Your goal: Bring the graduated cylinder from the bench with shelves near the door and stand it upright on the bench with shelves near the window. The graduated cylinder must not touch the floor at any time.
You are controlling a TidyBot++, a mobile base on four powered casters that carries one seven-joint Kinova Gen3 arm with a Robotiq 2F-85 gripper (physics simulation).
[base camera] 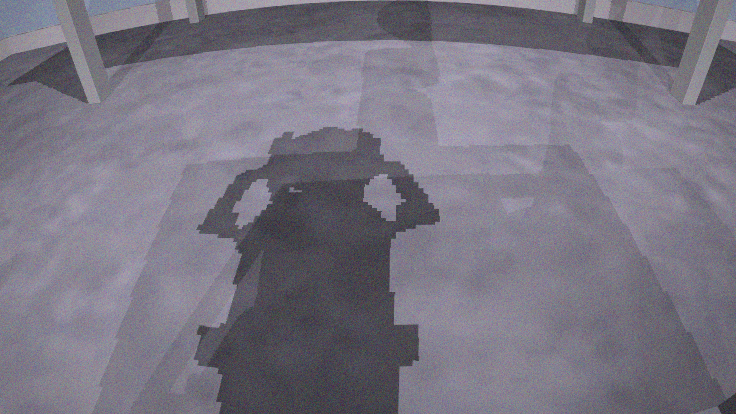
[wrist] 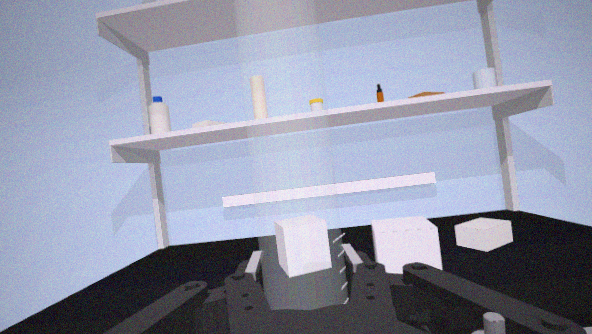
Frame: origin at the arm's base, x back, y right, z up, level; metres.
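Seen in the pictures: gripper, fingertip midpoint: point(wrist: 302, 263).
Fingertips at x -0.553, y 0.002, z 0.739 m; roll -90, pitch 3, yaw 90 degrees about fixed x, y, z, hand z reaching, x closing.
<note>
Pixels of each thing's top centre, then the offset from my fingertips to it. "spot": a spot on its surface instead. Level surfaces: height alone.
- graduated cylinder at its top centre: point(wrist: 270, 4) dx +0.020, dy +0.000, dz +0.143 m
- black top at its surface level: dz -0.221 m
- blue-capped bottle at a spot on its surface: point(wrist: 160, 117) spot: dx -0.935, dy -0.483, dz +0.323 m
- floor at its surface level: dz -1.135 m
The graduated cylinder point(wrist: 305, 292) is a clear, see-through tube with white tick marks, upright between the fingers in the wrist view, its upper part rising faintly across the shelves. My gripper point(wrist: 302, 263) is shut on it. Behind it stands the bench with shelves, with a black top point(wrist: 200, 265) and two white shelves point(wrist: 350, 114). Whether the cylinder's foot touches the bench top is hidden. In the base camera view the bench shows by its legs point(base camera: 82, 51) point(base camera: 702, 51); the gripper and cylinder do not show there.
White boxes point(wrist: 304, 246) point(wrist: 407, 245) point(wrist: 484, 234) stand on the bench top behind and right of the cylinder. A white rail point(wrist: 330, 190) is on the wall. The lower shelf holds a blue-capped bottle point(wrist: 160, 117), a cream cylinder point(wrist: 259, 97) and small containers. Shadows lie on the floor point(base camera: 488, 288).
</note>
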